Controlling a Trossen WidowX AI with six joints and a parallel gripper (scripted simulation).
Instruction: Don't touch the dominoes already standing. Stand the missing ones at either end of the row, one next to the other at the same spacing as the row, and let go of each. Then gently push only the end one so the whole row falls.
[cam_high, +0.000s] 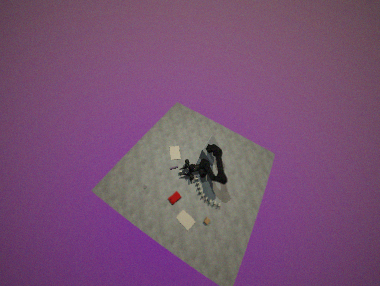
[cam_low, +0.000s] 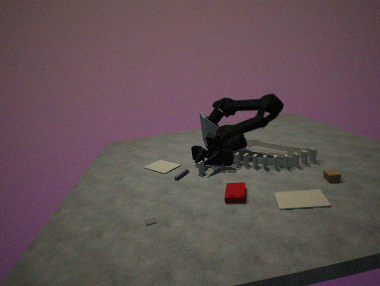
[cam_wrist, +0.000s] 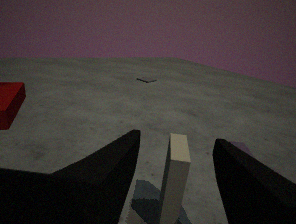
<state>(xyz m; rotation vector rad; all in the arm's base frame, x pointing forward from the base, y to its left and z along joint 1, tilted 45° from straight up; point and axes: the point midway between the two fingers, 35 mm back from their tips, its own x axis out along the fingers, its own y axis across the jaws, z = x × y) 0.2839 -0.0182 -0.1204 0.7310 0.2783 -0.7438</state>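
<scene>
Right now my gripper tip is 20 mm past the purple piece, 80 mm to the left of it and 40 mm above it. Also, from my gripper tip: flat grey piece 260 mm ahead, 200 mm to the right, 50 mm below; red block 210 mm ahead, 80 mm to the left, 40 mm below; pale flat sheet 160 mm behind, 150 mm to the right, 50 mm below.
</scene>
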